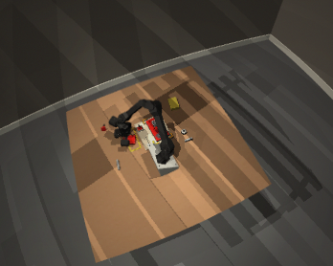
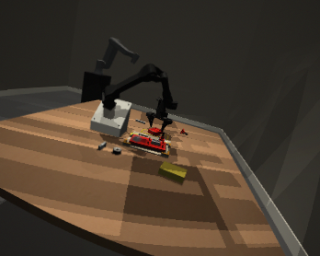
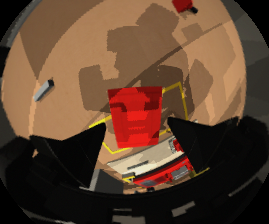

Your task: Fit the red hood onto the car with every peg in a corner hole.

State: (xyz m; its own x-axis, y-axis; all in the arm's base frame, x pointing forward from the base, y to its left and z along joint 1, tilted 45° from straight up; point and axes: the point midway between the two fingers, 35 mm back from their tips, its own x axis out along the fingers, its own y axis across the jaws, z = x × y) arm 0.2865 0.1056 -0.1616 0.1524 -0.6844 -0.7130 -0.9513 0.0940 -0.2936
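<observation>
The red hood is 10 mm below my gripper tip. Also, from my gripper tip: yellow block 220 mm ahead, 420 mm to the right, 10 mm below; then dark wheel-like part 60 mm behind, 420 mm to the right, 20 mm below; then grey part 170 mm behind, 120 mm to the left, 20 mm below.
</observation>
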